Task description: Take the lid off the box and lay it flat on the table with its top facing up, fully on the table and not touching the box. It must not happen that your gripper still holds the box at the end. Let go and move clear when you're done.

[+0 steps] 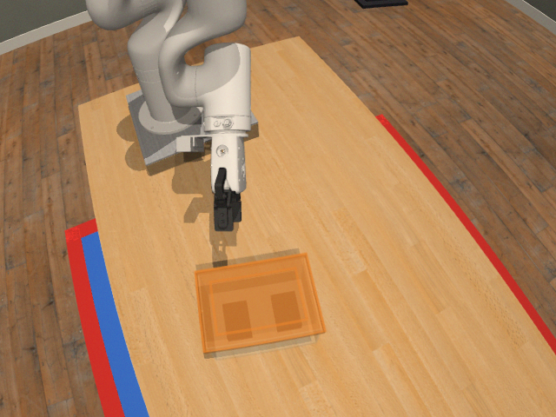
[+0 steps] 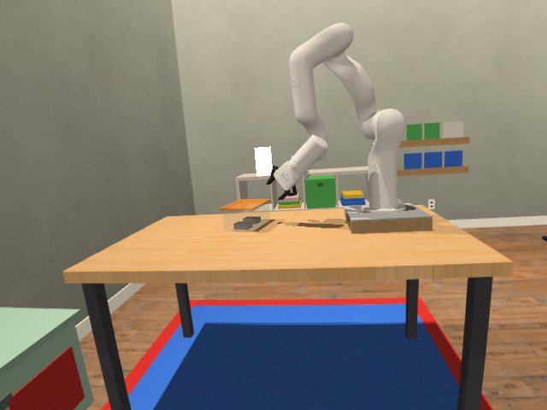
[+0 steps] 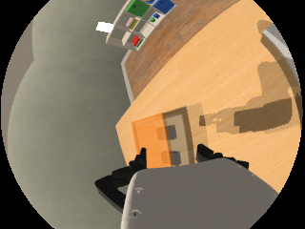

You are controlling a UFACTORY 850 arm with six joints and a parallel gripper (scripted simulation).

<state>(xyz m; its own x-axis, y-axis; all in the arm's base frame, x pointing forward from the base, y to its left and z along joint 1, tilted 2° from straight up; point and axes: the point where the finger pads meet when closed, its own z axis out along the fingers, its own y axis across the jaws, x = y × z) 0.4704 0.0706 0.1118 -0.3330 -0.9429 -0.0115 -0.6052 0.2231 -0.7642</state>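
The orange lid is 14 cm ahead of my hand, 6 cm below it and 1 cm to the left of it. From my hand the other things lie so: clear box 14 cm ahead, 11 cm below, 1 cm to the left.
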